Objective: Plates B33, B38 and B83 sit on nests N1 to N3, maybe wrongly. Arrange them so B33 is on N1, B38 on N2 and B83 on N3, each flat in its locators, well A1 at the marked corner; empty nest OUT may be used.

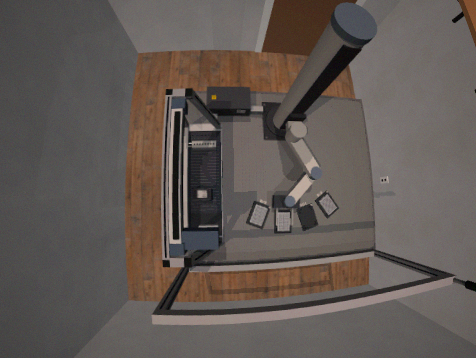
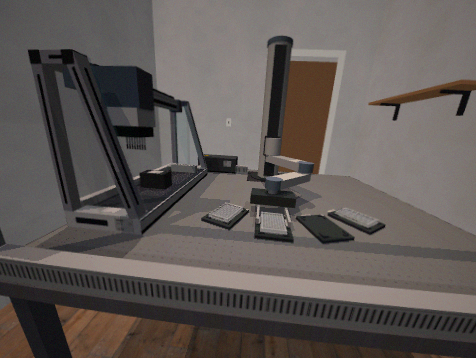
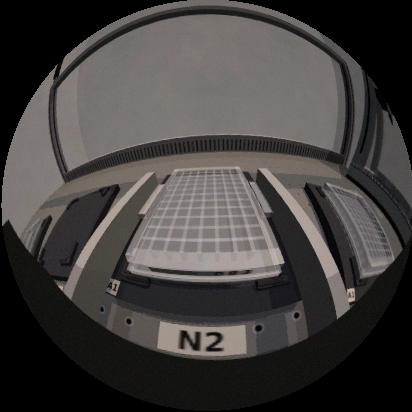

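Pixels of known places: gripper, fingertip midpoint: (image 1: 284,225) (image 2: 273,222) (image 3: 204,177); arm's base, origin of the base link: (image 1: 282,121).
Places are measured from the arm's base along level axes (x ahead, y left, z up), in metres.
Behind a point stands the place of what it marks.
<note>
My gripper (image 1: 283,213) (image 2: 273,216) {x 0.753, y -0.037, z 0.042 m} (image 3: 204,177) {x 0.753, y -0.037, z 0.042 m} is lowered over nest N2 (image 3: 200,300) {x 0.656, y -0.033, z 0.025 m}, its finger pads against both long sides of a clear gridded plate (image 1: 283,223) {x 0.743, y -0.037, z 0.031 m} (image 2: 273,225) {x 0.767, y -0.037, z 0.040 m} (image 3: 204,230) {x 0.693, y -0.036, z 0.037 m}. It is shut on that plate, which looks level at the nest; its front label is too dark to read. A second plate (image 1: 259,214) {x 0.674, y -0.203, z 0.029 m} (image 2: 227,212) {x 0.690, y -0.204, z 0.035 m} (image 3: 362,232) {x 0.665, y -0.170, z 0.039 m} lies on nest N3. Nest OUT (image 1: 307,218) {x 0.719, y 0.144, z 0.025 m} (image 2: 325,228) {x 0.729, y 0.150, z 0.025 m} (image 3: 82,225) {x 0.706, y 0.104, z 0.025 m} is empty. A third plate (image 1: 327,204) {x 0.627, y 0.304, z 0.030 m} (image 2: 356,217) {x 0.647, y 0.297, z 0.038 m} lies on nest N1. Their names and A1 corners cannot be read.
A framed pipetting machine (image 1: 176,175) {x 0.461, y -0.637, z 0.521 m} (image 2: 111,150) {x 0.848, y -0.513, z 0.271 m} stands at the left of the table, with a dark block (image 2: 156,179) {x 0.565, y -0.554, z 0.106 m} on its deck. A dark control box (image 1: 228,100) {x -0.096, y -0.402, z 0.128 m} (image 2: 221,163) {x -0.035, y -0.361, z 0.087 m} is at the back. The arm's column (image 1: 317,70) {x 0.055, y -0.051, z 0.685 m} (image 2: 276,110) {x 0.077, y 0.010, z 0.479 m} stands behind the nests.
</note>
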